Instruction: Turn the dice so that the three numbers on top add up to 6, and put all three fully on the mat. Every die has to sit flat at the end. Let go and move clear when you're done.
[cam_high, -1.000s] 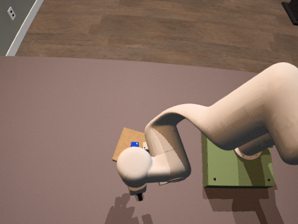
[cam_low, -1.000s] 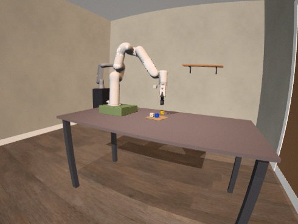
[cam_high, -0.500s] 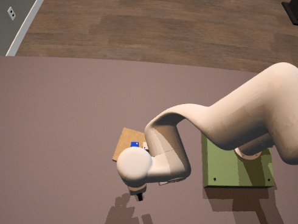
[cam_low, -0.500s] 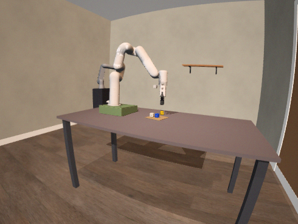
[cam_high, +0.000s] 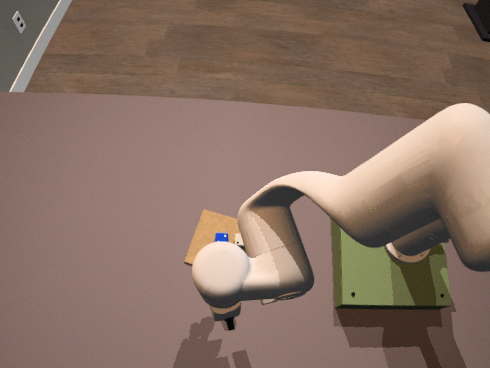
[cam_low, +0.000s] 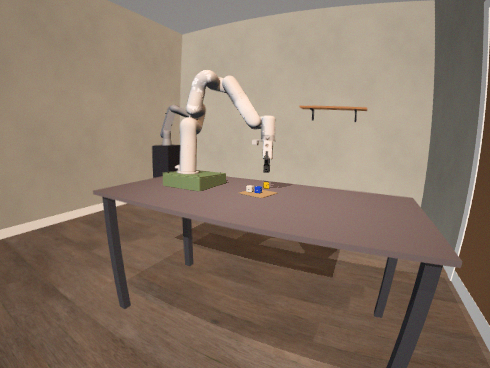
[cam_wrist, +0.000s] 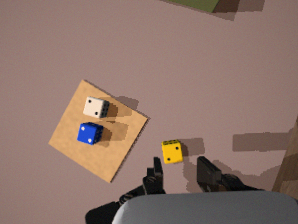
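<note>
Right now my hand is 9 cm above the yellow die. The rest, counted from my hand: blue die: 1 cm ahead, 14 cm to the right, 9 cm below; tan mat: 1 cm ahead, 14 cm to the right, 11 cm below; white die: 4 cm behind, 14 cm to the right, 9 cm below.
</note>
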